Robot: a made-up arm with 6 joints. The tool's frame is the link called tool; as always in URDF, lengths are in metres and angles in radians. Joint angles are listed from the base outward. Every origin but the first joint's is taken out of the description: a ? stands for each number. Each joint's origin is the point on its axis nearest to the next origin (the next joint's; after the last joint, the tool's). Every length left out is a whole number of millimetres.
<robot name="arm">
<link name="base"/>
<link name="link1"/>
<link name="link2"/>
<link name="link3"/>
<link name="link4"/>
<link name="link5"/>
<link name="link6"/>
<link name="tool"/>
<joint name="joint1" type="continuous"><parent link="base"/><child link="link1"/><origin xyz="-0.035 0.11 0.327" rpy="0 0 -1.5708"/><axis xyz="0 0 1"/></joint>
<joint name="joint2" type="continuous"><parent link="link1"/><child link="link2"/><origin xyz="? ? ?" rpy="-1.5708 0 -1.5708"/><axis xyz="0 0 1"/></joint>
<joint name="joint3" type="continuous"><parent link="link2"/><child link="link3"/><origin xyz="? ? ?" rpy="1.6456 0.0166 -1.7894"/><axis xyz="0 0 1"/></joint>
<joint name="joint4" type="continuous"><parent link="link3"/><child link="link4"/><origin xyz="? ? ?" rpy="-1.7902 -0.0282 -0.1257"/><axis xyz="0 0 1"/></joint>
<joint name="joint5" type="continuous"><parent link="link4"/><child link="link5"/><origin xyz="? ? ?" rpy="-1.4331 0.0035 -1.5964"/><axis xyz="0 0 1"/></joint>
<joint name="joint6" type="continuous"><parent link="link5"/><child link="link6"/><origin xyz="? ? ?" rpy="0.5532 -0.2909 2.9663"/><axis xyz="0 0 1"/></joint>
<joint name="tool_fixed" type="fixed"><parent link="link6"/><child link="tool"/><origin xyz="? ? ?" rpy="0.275 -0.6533 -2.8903"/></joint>
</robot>
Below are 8 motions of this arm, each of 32 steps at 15 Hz.
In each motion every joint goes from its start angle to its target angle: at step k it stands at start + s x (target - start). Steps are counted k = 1, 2, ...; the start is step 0. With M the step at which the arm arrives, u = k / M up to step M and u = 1 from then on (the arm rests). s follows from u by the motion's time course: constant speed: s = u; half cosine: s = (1 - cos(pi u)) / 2; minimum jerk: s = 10 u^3 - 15 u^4 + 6 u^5.
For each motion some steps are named. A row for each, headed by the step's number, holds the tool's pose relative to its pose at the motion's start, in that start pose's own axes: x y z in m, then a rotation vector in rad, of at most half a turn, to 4 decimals.
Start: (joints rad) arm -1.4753 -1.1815 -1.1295 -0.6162 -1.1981 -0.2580
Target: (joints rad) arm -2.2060 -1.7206 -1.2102 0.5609 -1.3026 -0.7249
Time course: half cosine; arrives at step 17
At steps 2, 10, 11, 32:
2: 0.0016 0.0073 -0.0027 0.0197 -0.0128 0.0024
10: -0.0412 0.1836 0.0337 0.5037 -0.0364 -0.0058
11: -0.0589 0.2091 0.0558 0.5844 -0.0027 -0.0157
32: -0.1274 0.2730 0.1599 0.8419 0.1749 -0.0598

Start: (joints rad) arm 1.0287 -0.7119 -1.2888 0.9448 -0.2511 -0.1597
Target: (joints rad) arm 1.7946 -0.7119 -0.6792 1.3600 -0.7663 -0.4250
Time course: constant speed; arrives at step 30
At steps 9, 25, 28, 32:
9: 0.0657 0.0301 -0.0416 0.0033 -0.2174 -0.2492
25: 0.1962 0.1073 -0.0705 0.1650 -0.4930 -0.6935
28: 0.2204 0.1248 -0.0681 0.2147 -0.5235 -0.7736
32: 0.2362 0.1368 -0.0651 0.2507 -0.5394 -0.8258

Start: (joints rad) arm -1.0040 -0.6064 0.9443 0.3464 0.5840 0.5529
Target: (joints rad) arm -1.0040 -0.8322 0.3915 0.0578 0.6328 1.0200
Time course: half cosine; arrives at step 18
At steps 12, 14, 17, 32:
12: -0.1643 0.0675 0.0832 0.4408 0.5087 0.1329
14: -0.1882 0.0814 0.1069 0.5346 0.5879 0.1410
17: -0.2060 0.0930 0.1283 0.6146 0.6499 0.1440
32: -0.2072 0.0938 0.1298 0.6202 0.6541 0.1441

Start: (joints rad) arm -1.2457 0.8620 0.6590 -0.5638 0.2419 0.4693
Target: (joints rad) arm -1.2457 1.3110 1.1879 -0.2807 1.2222 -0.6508
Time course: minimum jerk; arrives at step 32
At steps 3, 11, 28, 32:
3: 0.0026 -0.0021 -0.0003 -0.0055 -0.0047 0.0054
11: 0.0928 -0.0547 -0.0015 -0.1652 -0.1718 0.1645
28: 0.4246 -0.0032 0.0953 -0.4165 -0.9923 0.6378
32: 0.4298 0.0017 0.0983 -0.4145 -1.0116 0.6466

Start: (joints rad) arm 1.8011 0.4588 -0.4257 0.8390 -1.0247 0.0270
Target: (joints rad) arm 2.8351 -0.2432 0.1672 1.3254 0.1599 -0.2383
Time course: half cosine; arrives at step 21
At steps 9, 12, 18, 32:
9: -0.0036 0.1311 -0.0187 0.5399 0.0983 0.4034
12: -0.0087 0.2118 -0.0045 0.8470 0.0913 0.5981
18: -0.0210 0.3240 0.0537 1.2966 0.0132 0.8420
32: -0.0231 0.3383 0.0653 1.3596 -0.0043 0.8729

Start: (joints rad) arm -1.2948 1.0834 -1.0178 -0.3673 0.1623 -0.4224
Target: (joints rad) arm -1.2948 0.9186 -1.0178 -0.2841 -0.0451 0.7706
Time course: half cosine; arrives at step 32
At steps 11, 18, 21, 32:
11: -0.0050 0.0005 0.0021 0.1716 0.0766 0.2297
18: -0.0128 0.0013 0.0062 0.3928 0.1754 0.5151
21: -0.0165 0.0014 0.0084 0.4861 0.2166 0.6320
32: -0.0241 0.0011 0.0134 0.6675 0.2956 0.8535

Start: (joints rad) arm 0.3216 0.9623 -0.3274 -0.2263 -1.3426 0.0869
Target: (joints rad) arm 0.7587 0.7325 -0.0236 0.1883 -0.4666 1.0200
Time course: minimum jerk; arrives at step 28
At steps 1, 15, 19, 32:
1: 0.0001 0.0000 0.0000 0.0005 0.0001 0.0009
15: 0.0551 0.0550 -0.0270 0.6695 0.1786 1.1623
19: 0.0638 0.0990 -0.0305 0.9413 0.2406 1.6453
32: 0.0629 0.1385 -0.0271 1.1456 0.2742 2.0303

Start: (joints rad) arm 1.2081 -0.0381 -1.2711 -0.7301 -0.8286 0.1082
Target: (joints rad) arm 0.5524 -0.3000 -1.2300 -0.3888 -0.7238 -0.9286
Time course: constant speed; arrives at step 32
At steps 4, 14, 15, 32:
4: -0.0192 -0.0178 0.0084 -0.0985 0.0076 -0.0623
14: -0.0658 -0.0573 0.0360 -0.3389 0.0135 -0.1987
15: -0.0703 -0.0609 0.0392 -0.3623 0.0131 -0.2109
32: -0.1427 -0.1081 0.1040 -0.7393 -0.0158 -0.3908

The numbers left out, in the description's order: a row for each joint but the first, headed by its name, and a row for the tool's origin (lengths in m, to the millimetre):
joint2: 0.071 -0.052 0
joint3: -0.002 -0.038 0
joint4: -0.05 -0.093 0
joint5: -0.339 -0.015 0
joint6: -0.063 -0.19 0
tool: -0.02 -0.005 0

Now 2 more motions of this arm.
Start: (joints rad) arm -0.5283 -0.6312 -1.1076 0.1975 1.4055 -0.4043
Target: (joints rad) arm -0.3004 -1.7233 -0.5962 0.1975 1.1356 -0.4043
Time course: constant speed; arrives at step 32
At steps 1, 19, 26, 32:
1: 0.0079 0.0062 -0.0043 0.0217 -0.0189 0.0102
19: 0.0883 0.1725 -0.0139 0.5040 -0.2324 0.1570
26: 0.0805 0.2449 0.0194 0.7244 -0.2398 0.1971
32: 0.0567 0.2988 0.0636 0.9196 -0.2083 0.2249

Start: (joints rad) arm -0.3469 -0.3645 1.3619 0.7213 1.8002 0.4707
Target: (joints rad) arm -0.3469 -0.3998 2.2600 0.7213 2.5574 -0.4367
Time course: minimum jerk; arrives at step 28
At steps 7, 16, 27, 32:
7: 0.0189 -0.0253 0.0037 -0.1037 -0.0706 -0.0484
16: 0.0855 -0.1528 0.0753 -0.6330 -0.4409 -0.3169
27: 0.0942 -0.2224 0.1668 -0.9979 -0.7061 -0.5085
32: 0.0942 -0.2224 0.1669 -0.9983 -0.7064 -0.5087

